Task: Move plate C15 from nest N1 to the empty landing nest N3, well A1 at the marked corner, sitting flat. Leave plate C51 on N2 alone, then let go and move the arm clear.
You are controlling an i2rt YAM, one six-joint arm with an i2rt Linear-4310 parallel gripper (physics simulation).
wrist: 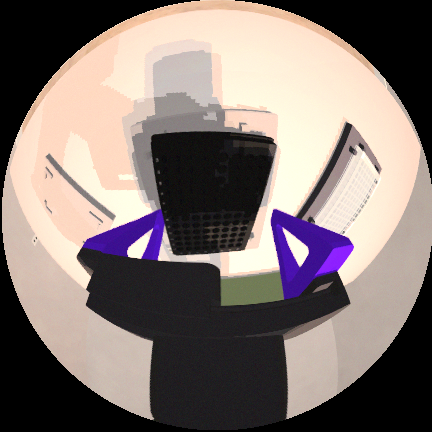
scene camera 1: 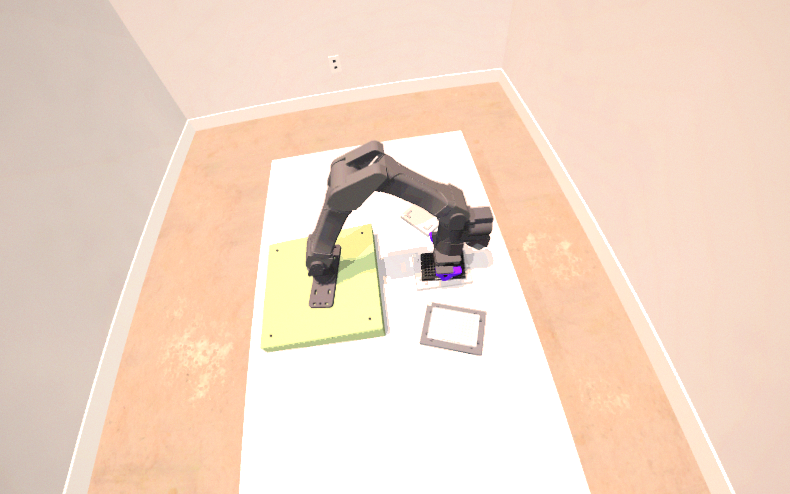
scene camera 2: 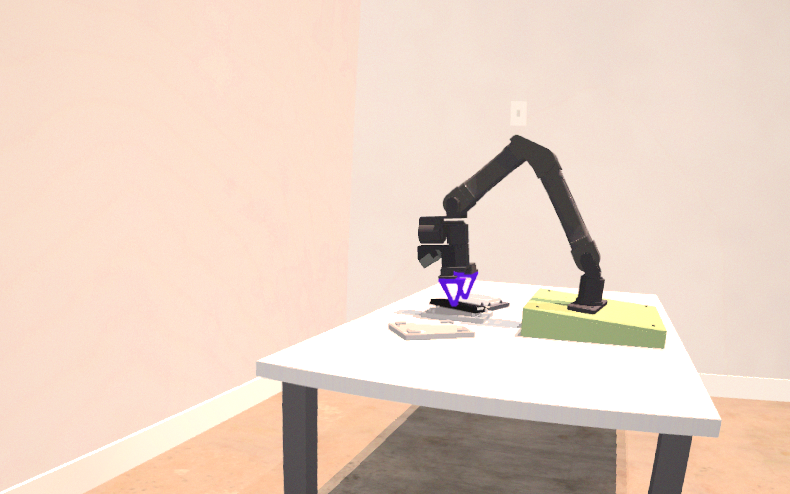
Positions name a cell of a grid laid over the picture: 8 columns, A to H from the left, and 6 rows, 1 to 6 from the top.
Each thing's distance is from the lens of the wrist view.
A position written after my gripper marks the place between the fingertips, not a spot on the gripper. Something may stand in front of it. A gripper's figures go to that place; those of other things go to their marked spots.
my gripper (wrist: E3): 13 cm
black well plate (wrist: D3): 11 cm
